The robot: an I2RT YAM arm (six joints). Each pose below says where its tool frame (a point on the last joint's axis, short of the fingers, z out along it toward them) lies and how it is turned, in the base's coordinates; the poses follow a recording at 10 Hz.
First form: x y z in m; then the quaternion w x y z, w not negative.
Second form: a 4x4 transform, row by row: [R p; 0 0 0 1], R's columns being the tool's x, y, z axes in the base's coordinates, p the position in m. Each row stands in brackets. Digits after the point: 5 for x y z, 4 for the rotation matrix.
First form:
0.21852 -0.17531 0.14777 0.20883 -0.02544 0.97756 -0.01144
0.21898 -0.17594 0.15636 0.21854 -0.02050 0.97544 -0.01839
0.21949 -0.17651 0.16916 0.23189 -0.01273 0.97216 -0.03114
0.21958 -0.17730 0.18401 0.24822 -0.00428 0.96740 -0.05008
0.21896 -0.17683 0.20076 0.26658 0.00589 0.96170 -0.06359
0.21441 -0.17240 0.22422 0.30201 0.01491 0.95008 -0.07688
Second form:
[[-0.9115 -0.0450 0.4089 0.21852], [-0.0545 0.9984 -0.0117 -0.17531], [-0.4077 -0.0330 -0.9125 0.14777], [0 0 0 1]]
[[-0.9036 -0.0320 0.4271 0.21898], [-0.0480 0.9985 -0.0269 -0.17594], [-0.4256 -0.0448 -0.9038 0.15636], [0 0 0 1]]
[[-0.8921 -0.0103 0.4517 0.21949], [-0.0392 0.9977 -0.0546 -0.17651], [-0.4501 -0.0665 -0.8905 0.16916], [0 0 0 1]]
[[-0.8767 0.0166 0.4807 0.21958], [-0.0331 0.9949 -0.0948 -0.17730], [-0.4798 -0.0990 -0.8718 0.18401], [0 0 0 1]]
[[-0.8578 0.0452 0.5120 0.21896], [-0.0226 0.9918 -0.1254 -0.17683], [-0.5135 -0.1192 -0.8498 0.20076], [0 0 0 1]]
[[-0.8171 0.0748 0.5716 0.21441], [-0.0181 0.9877 -0.1551 -0.17240], [-0.5762 -0.1371 -0.8058 0.22422], [0 0 0 1]]

